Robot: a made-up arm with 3 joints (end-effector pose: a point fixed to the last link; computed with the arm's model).
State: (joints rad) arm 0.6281 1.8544 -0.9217
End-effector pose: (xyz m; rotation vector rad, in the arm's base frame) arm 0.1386 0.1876 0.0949 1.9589 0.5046 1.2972
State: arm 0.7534 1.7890 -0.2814
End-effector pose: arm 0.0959 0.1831 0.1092 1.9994 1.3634 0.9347
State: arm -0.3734 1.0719 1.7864
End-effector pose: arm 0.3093 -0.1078 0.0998 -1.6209 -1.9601 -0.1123
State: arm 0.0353 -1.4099 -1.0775
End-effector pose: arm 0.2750 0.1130 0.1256 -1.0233 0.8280 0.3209
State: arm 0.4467 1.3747 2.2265
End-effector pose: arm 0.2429 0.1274 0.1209 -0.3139 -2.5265 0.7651
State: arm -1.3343 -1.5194 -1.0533
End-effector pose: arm 0.2590 -0.3050 0.1274 -0.2100 1.2310 -0.8535
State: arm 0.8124 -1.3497 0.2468
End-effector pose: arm 0.0235 0.2353 0.0891 -0.5789 -0.0562 -0.0401
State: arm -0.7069 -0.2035 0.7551
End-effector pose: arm 0.3065 -0.1261 0.0446 -1.6444 -0.3225 -1.5768
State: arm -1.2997 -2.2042 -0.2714
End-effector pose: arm 0.2639 -0.2733 0.1302 0.4155 0.4782 -1.4477
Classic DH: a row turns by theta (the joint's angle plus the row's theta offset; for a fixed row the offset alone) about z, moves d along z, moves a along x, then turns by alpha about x. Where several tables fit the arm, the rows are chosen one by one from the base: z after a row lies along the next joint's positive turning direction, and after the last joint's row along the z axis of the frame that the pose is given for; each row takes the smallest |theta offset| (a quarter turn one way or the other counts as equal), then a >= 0, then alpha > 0; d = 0 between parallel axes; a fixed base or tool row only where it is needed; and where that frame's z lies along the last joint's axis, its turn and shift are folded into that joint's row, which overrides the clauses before.
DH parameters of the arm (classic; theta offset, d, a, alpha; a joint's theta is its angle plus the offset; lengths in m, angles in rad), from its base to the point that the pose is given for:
base (fixed): -1.4359 0 0.0885 0
joint 1: -0.1349 0.1078 -0.1712 1.5708
joint 2: -0.8217 -0.2849 0.0366 -1.6525
joint 3: 0.5673 -0.0644 -0.0273 -2.4579
tool (fixed): -1.4422 -0.0471 0 0

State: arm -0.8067 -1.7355 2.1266
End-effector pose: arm 0.3976 -0.1303 0.0911 -0.5254 0.9588 2.9366
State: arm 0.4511 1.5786 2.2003
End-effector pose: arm 0.2394 0.1315 0.1366 -0.4442 -2.5524 0.9944
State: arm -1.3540 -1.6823 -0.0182
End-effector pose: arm 0.2683 -0.2802 0.1104 -0.0280 0.6420 -1.8661
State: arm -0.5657 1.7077 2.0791
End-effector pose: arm 0.3160 -0.1605 0.1474 -1.6850 -1.7831 0.7016
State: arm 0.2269 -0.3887 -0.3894
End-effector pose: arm 0.2116 0.1527 0.0849 -1.7713 0.1445 -0.4262
